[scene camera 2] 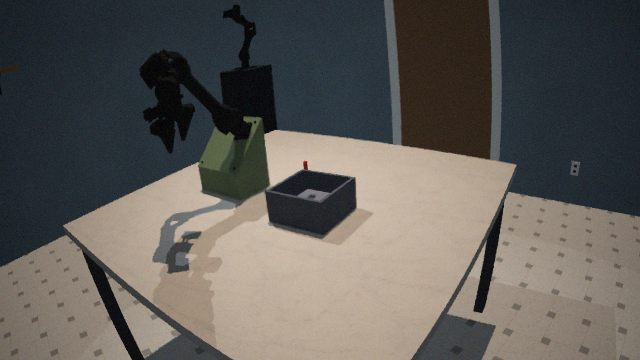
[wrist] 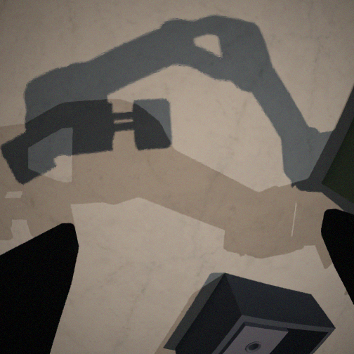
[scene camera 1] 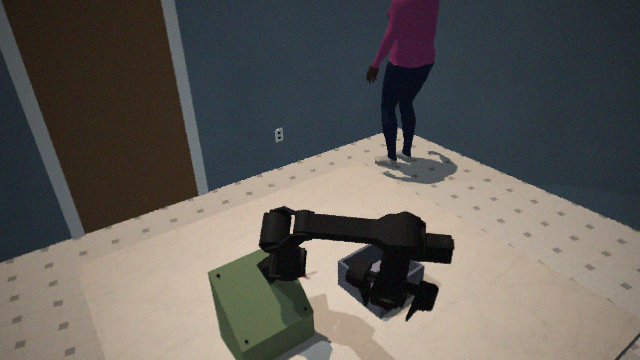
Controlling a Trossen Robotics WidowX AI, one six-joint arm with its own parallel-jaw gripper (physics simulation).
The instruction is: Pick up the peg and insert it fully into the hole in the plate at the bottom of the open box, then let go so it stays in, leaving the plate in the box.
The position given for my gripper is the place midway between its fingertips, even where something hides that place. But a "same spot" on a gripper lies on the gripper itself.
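Scene camera 1 and scene camera 2 both show my gripper, and it is there in the wrist view (203, 231) too. If I look at my gripper, (scene camera 1: 364, 289) and (scene camera 2: 175, 120) are the same spot on it.
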